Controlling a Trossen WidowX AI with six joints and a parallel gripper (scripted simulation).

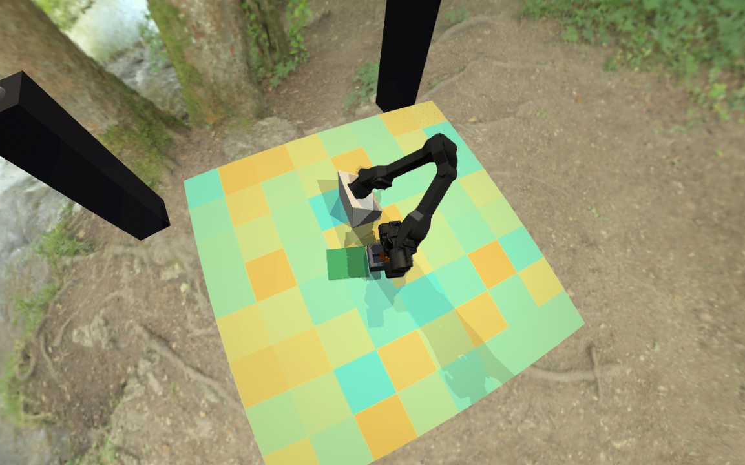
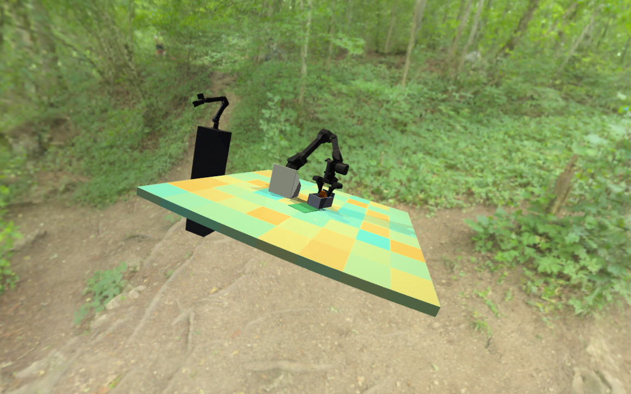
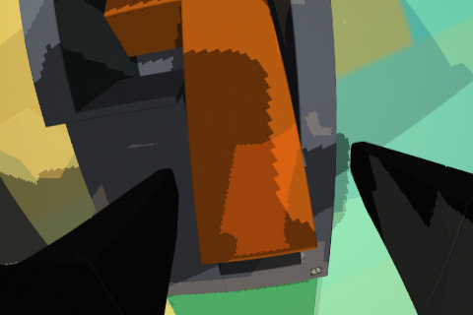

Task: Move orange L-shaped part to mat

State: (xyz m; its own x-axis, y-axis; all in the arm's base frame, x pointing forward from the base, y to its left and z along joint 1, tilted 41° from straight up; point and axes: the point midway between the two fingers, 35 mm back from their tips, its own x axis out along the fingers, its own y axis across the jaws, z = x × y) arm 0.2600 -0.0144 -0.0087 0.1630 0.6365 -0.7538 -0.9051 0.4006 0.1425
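My gripper tip is 10 mm past the orange L-shaped part, 40 mm to the right of it and 30 mm above it. Also, from my gripper tip: green mat: 80 mm behind, 130 mm to the right, 90 mm below.
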